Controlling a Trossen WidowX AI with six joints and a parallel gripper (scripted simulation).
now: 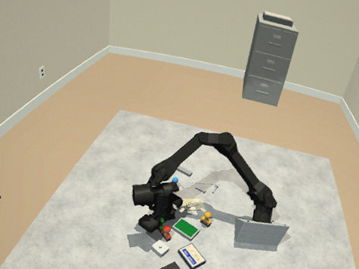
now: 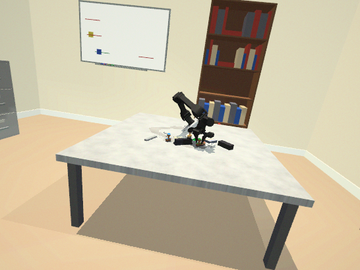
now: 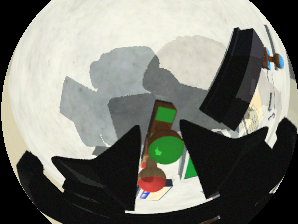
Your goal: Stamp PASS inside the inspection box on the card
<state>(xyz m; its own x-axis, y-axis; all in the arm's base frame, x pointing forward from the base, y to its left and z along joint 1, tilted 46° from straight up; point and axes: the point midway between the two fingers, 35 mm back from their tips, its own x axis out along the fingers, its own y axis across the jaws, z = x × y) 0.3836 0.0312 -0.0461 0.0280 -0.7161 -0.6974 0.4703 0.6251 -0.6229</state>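
Right now my gripper tip is right at the green-knob stamp. From my gripper tip the other things lie so: long black block 12 cm to the right, 1 cm below; green ink pad 10 cm behind, 2 cm to the right, 2 cm below; red-knob stamp 3 cm behind, 3 cm to the left.
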